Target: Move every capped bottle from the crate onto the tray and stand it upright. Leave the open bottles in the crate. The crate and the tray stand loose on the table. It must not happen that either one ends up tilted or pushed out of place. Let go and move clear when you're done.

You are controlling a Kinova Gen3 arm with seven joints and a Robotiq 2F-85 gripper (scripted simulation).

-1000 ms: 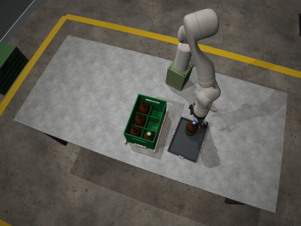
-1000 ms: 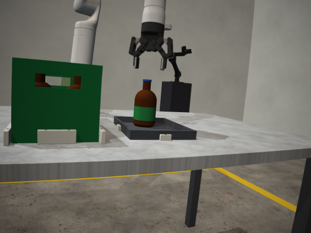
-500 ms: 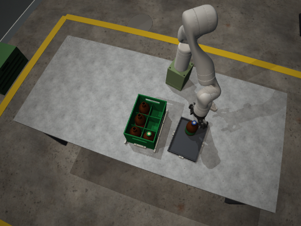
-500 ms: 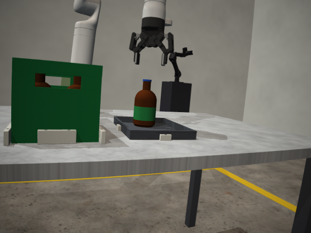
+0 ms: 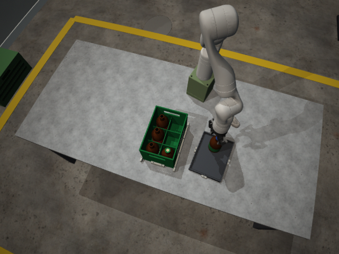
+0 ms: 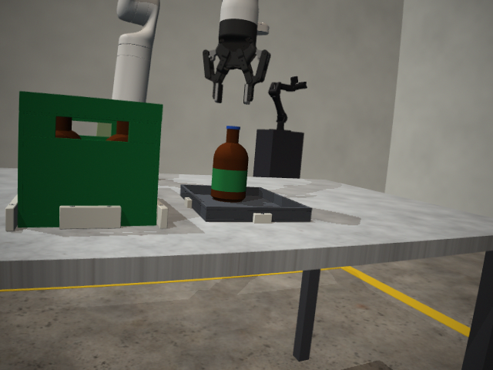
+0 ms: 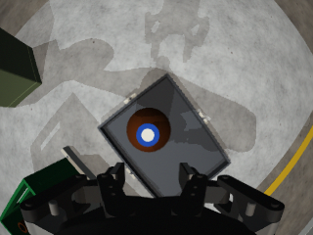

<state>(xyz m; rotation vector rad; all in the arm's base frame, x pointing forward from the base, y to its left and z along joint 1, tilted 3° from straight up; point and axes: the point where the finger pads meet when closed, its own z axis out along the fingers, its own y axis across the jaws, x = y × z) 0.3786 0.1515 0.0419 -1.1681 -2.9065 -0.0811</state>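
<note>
My hand is 27 cm to the left of the crate, 14 cm above it and 3 cm short of it. From my hand the other things lie so: tray 21 cm below, 3 cm ahead, 2 cm to the left.
</note>
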